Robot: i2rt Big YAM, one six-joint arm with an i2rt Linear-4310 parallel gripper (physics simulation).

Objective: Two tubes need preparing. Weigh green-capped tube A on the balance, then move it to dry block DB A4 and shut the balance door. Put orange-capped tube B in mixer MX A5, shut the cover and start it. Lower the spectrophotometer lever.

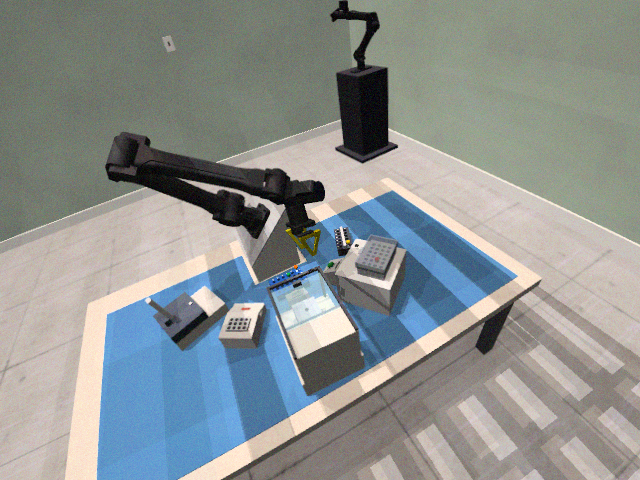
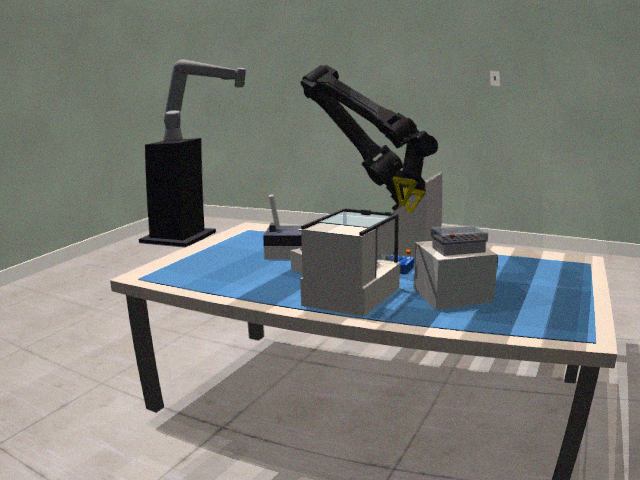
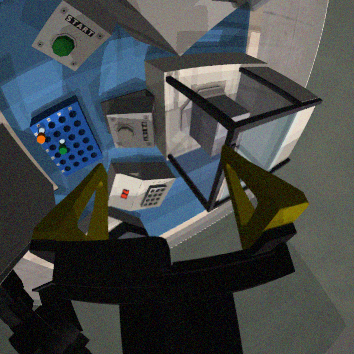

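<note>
Green-capped tube A (image 1: 288,274) (image 3: 63,149) and orange-capped tube B (image 1: 295,267) (image 2: 408,252) (image 3: 41,138) stand in the blue rack (image 2: 401,265) (image 3: 52,110). My gripper (image 1: 309,250) (image 2: 408,207) (image 3: 161,158) is open and empty, above the rack and the near part of the balance (image 1: 325,330) (image 2: 330,268) (image 3: 156,112). The balance has glass panes in a black frame; I cannot tell how its door stands. The grey well block (image 1: 376,255) (image 2: 459,243) on a pale housing carries a clear cover, apparently shut. The spectrophotometer lever (image 1: 157,308) (image 2: 273,211) points up.
A green START button (image 1: 330,264) (image 3: 63,46) sits on a sloped panel beside the pale housing (image 1: 369,286). A keypad box (image 1: 241,324) (image 3: 132,185) and a small knob box (image 3: 127,125) lie near the balance. A black rack (image 1: 342,240) and a tall slanted panel (image 1: 276,253) stand behind.
</note>
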